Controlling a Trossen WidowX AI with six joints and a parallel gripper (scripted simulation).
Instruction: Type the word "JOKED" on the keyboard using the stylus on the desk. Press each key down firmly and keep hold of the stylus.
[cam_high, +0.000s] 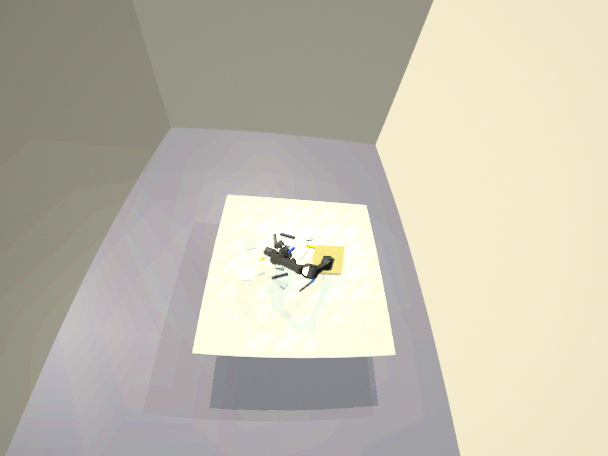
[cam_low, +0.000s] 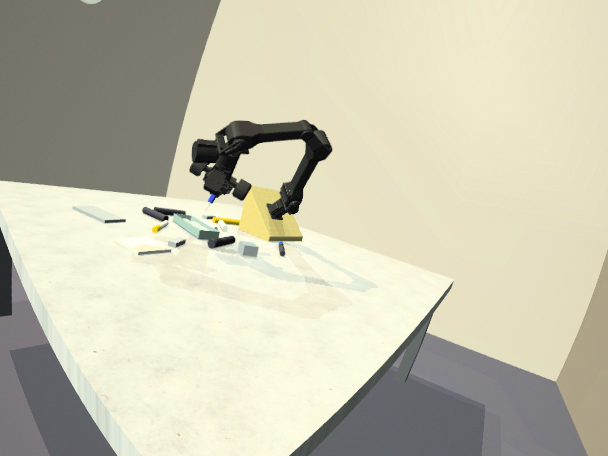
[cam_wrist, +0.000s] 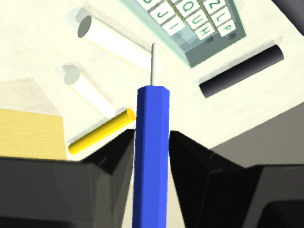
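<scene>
Now: gripper tip 20 mm short of the grey stylus tip and 40 mm above it. The rest, counted from my gripper tip: yellow pen 200 mm behind, 120 mm to the right, 110 mm below; then blue stylus 10 mm ahead, 10 mm below; then grey block 160 mm behind, 200 mm to the right, 110 mm below.
</scene>
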